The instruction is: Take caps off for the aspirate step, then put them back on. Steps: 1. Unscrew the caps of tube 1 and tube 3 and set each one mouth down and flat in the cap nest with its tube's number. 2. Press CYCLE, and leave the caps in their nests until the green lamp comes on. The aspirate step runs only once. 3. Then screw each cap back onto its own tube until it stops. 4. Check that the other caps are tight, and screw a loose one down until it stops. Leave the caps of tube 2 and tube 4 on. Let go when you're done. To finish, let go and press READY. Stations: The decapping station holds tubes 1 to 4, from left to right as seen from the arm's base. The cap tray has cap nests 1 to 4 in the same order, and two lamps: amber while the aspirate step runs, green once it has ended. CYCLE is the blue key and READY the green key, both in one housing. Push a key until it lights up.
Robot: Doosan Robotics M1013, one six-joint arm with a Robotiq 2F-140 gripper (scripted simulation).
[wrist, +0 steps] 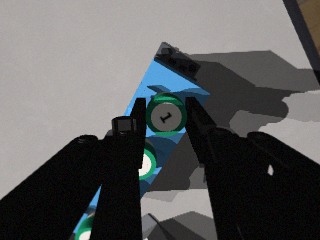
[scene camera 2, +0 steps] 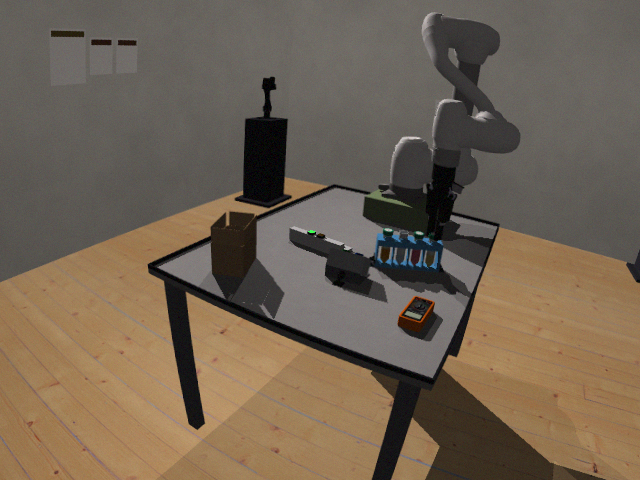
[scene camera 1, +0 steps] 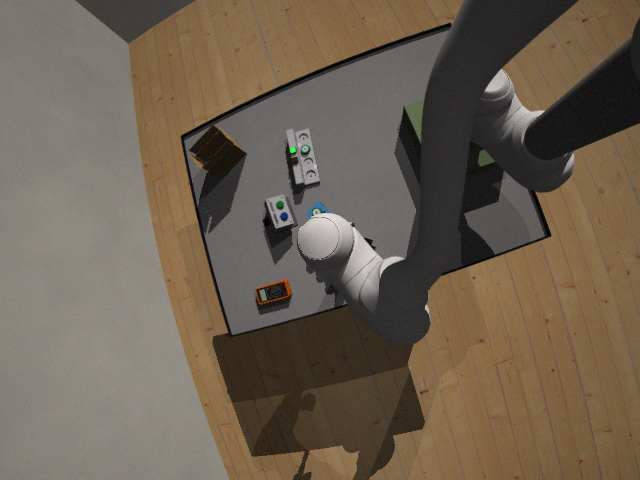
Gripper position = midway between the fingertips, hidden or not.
Note:
In view: my gripper [scene camera 2: 433,237], a cardboard box [scene camera 2: 228,258] and a key housing [scene camera 1: 274,213].
The cardboard box shows as well in scene camera 1 [scene camera 1: 219,156]. My gripper is seen too in the wrist view [wrist: 165,112]. The wrist view does not show the cardboard box: it is out of frame.

